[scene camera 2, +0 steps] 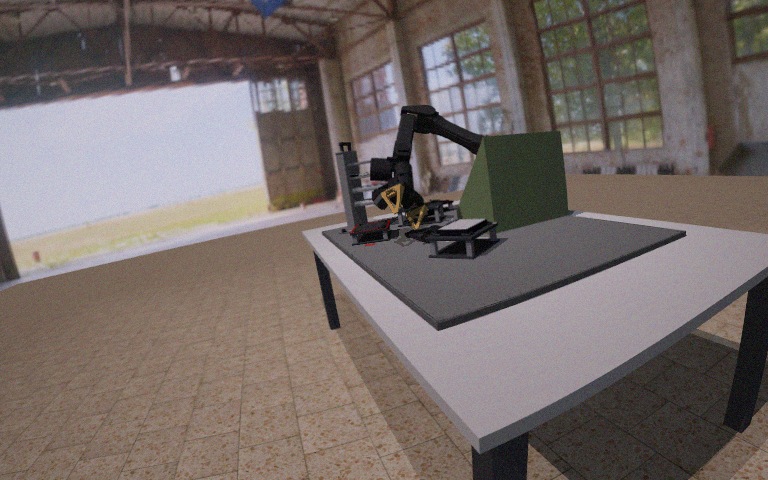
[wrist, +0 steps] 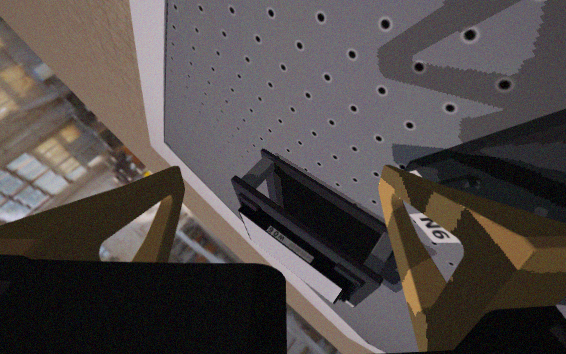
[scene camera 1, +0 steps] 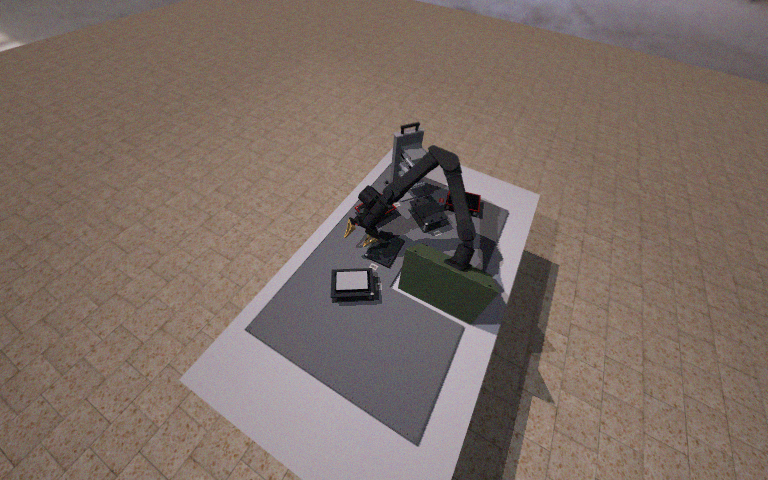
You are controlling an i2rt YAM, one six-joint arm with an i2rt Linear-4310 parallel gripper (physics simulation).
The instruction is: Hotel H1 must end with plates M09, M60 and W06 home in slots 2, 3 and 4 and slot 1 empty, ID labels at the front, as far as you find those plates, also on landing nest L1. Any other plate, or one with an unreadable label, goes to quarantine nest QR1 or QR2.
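Places are measured from the arm's base along level axes (x ahead, y left, z up), in centimetres.
Where they show: gripper, fingertip midpoint: (scene camera 2: 406,221) (wrist: 281,176) (scene camera 1: 353,241); arm's base, origin of the base link: (scene camera 2: 512,172) (scene camera 1: 458,265).
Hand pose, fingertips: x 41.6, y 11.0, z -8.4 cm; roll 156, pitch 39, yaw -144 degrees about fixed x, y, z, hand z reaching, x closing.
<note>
Things, the pixels of their top centre, and the offset from my fingertips. "pt": a spot on its surface instead.
- plate, middle of its top: (wrist: 288,260) (scene camera 2: 462,224) (scene camera 1: 351,280) dx -10.6, dy +14.3, dz -0.8 cm
- black raised nest, middle of its top: (scene camera 2: 419,202) (scene camera 1: 429,207) dx -15.4, dy -37.3, dz +0.4 cm
- low black pad, surface spot: (scene camera 1: 385,251) pt dx -11.4, dy -7.7, dz -6.0 cm
- white label, surface spot: (wrist: 435,227) pt dx -11.4, dy +1.1, dz -7.2 cm
My gripper (scene camera 1: 356,240) (scene camera 2: 406,219) (wrist: 281,176) is open and empty, in the air above the dark mat, between a red-rimmed nest and the black nest with the white-topped plate. That plate (scene camera 1: 352,281) (scene camera 2: 461,225) (wrist: 295,260) lies flat on its raised nest (scene camera 1: 335,295) (scene camera 2: 468,249) (wrist: 320,227). Its small label shows in the wrist view; I cannot tell surely whether it reads M09 or W06. The grey hotel (scene camera 1: 397,155) (scene camera 2: 347,189) stands upright at the far end; the arm partly hides its slots. Red-rimmed nests (scene camera 1: 464,202) (scene camera 2: 370,228) stand left and right of the middle.
A tall green block (scene camera 1: 447,283) (scene camera 2: 526,181) stands beside the arm base. A black raised nest (scene camera 1: 428,213) stands near the arm, and a low black pad (scene camera 1: 385,251) lies near the gripper. A white label (wrist: 435,227) shows behind the right finger. The table edge (wrist: 150,90) is close by.
</note>
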